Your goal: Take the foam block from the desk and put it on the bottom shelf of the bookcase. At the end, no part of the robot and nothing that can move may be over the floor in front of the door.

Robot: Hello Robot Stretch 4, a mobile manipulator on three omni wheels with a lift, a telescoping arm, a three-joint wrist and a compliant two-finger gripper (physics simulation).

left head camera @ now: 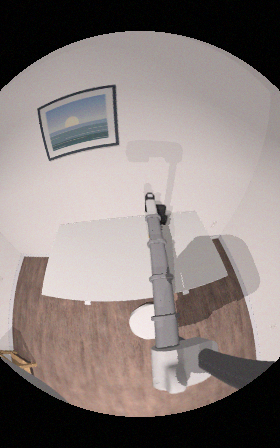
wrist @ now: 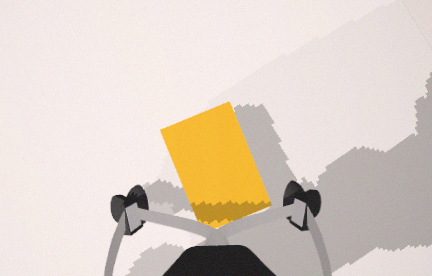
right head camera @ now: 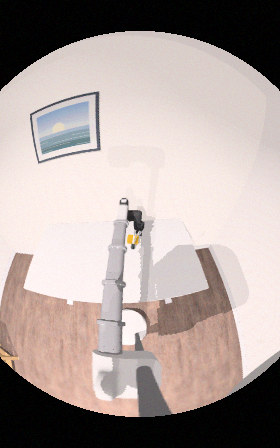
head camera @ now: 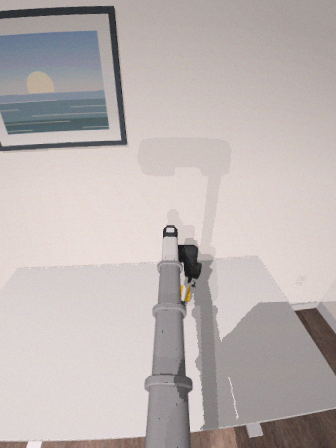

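Where they show: gripper, fingertip midpoint: (wrist: pixel 215 199) (right head camera: pixel 136 241) (head camera: pixel 187 297); robot's base, link origin: (left head camera: pixel 148 320) (right head camera: pixel 126 326).
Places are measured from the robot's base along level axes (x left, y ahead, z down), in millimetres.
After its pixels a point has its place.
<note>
The yellow foam block (head camera: pixel 185 293) (right head camera: pixel 132 239) (wrist: pixel 216 162) {x -53, y 728, z -737 mm} lies on the white desk (head camera: pixel 90 350) {x 321, y 448, z -692 mm} (left head camera: pixel 100 260) {x 374, y 488, z -692 mm} (right head camera: pixel 65 260) {x 497, y 481, z -692 mm}. In the wrist view it is turned at a slant, its near end between and below the fingers. My gripper (wrist: pixel 215 199) {x -87, y 709, z -697 mm} is open and points down over the block, with a gap on both sides. The fingers look higher than the block. In the head view the arm (head camera: pixel 168 345) {x 1, y 288, z -1113 mm} hides part of the block. The bookcase and the door do not show in these views.
A framed picture (head camera: pixel 117 75) {x 197, y 954, z -1628 mm} (left head camera: pixel 117 115) {x 185, y 978, z -1591 mm} (right head camera: pixel 98 120) {x 188, y 962, z -1598 mm} hangs on the wall behind the desk. A round white object (left head camera: pixel 141 321) {x 75, y 5, z -187 mm} (right head camera: pixel 134 327) {x -83, y -1, z -187 mm} is on the near side of the desk, partly behind the arm. A wooden item (left head camera: pixel 20 361) (right head camera: pixel 7 357) shows at the lower left.
</note>
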